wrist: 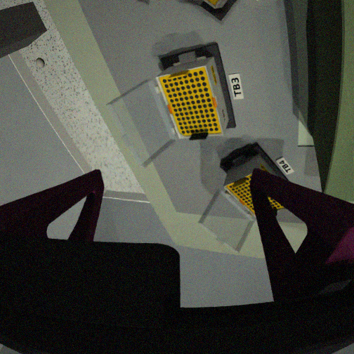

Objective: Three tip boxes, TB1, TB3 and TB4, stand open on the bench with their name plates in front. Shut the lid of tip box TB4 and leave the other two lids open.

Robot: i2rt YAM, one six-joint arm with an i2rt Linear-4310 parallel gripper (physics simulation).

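Tip box TB4 (244, 192) is right of the middle, with a yellow perforated top. Its clear lid (227, 220) stands open toward the lower left. Its name plate (285, 165) is at its upper right. Tip box TB3 (192, 102) is above the middle, and its clear lid (142, 121) is open to the left. Its name plate (235, 86) lies to the right. A corner of another tip box (216, 4) shows at the top edge, its name plate out of view. My gripper (176, 177) is open and empty. Its right finger covers part of TB4 in the picture; the height gap is unclear.
A speckled strip (82, 115) runs diagonally at the left, with a small round knob (40, 62) on it. A dark grey block (20, 29) is at the upper left. A dark green curved object (325, 90) rises along the right side. A pale green band (135, 145) borders the bench.
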